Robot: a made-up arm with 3 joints. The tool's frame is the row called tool. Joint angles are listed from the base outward.
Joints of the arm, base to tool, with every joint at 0 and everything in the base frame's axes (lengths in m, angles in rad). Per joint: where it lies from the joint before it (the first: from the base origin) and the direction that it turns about. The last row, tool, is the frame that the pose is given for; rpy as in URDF.
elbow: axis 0 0 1 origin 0.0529 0.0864 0.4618
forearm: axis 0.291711 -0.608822 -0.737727 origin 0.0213 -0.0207 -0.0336
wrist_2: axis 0 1 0 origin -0.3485 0.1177 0.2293
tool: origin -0.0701 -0.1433 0.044 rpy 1.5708 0 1.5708
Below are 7 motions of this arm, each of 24 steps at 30 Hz.
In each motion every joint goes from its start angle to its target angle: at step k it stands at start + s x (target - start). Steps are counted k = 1, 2, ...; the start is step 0. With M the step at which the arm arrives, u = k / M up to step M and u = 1 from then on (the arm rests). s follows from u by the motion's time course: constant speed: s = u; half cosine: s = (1 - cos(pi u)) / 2; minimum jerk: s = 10 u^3 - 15 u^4 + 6 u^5.
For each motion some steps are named. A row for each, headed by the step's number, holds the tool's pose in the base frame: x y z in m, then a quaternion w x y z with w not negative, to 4 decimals.
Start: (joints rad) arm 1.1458 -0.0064 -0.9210
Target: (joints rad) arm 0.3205 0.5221 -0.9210
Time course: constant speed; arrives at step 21
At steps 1, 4, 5, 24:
1: -0.0924 -0.2963 0.6233 0.2240 0.0769 0.3043 0.9227
4: -0.1581 -0.2731 0.6031 0.3017 0.1068 0.2725 0.9074
5: -0.1792 -0.2626 0.5964 0.3272 0.1160 0.2613 0.9007
24: -0.3866 0.0517 0.4938 0.6920 0.2005 0.0520 0.6916

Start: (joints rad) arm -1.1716 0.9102 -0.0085
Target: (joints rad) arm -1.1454 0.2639 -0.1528
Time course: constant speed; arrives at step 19
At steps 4, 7, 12, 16, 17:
4: 0.0440 0.5537 0.5020 0.8348 0.5213 -0.1711 0.0443
7: 0.0099 0.5488 0.5234 0.8308 0.5380 -0.1302 0.0585
12: -0.0432 0.5328 0.5617 0.8200 0.5628 -0.0619 0.0838
16: -0.0815 0.5132 0.5944 0.8079 0.5798 -0.0074 0.1054
17: -0.0904 0.5074 0.6027 0.8044 0.5836 0.0062 0.1109

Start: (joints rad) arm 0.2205 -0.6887 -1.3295
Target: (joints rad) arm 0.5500 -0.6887 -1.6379
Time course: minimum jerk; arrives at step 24
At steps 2, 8, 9, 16, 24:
2: -0.1349 -0.1282 0.7620 0.3842 0.0980 0.3270 0.8578
8: -0.1185 -0.1394 0.7571 0.3576 0.0757 0.3024 0.8803
9: -0.1131 -0.1426 0.7555 0.3488 0.0689 0.2943 0.8871
16: -0.0680 -0.1627 0.7439 0.2750 0.0220 0.2257 0.9343
24: -0.0488 -0.1680 0.7395 0.2429 0.0063 0.1957 0.9501

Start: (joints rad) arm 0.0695 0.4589 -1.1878
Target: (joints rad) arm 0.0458 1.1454 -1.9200
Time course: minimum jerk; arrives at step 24
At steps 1, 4, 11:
1: -0.3674 0.1413 0.4930 0.7814 0.1045 -0.0304 0.6145
4: -0.3652 0.1488 0.4861 0.7876 0.0929 -0.0470 0.6073
11: -0.3236 0.2281 0.4210 0.8368 -0.0442 -0.2169 0.5007

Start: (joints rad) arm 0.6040 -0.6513 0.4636
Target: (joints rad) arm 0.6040 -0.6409 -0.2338
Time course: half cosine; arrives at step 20
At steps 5, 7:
5: -0.0351 -0.1290 0.8625 0.1254 0.1953 0.9028 0.3621
7: -0.0385 -0.1356 0.8603 0.1342 0.1900 0.8857 0.4019

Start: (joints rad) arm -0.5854 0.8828 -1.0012
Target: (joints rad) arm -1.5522 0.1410 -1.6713
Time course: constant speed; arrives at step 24
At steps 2, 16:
2: -0.1300 0.4803 0.4226 0.9647 0.0801 -0.1694 0.1852
16: -0.0247 0.4829 0.4981 0.9958 -0.0452 -0.0736 0.0307

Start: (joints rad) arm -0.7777 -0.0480 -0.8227
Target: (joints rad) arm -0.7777 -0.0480 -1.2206
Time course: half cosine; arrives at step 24
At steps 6, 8, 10, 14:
6: -0.2720 0.3244 0.6442 0.8577 0.3196 0.1475 0.3747
8: -0.2713 0.3237 0.6410 0.8641 0.3019 0.1397 0.3776
10: -0.2703 0.3227 0.6373 0.8711 0.2811 0.1306 0.3809
14: -0.2677 0.3202 0.6295 0.8845 0.2358 0.1108 0.3871

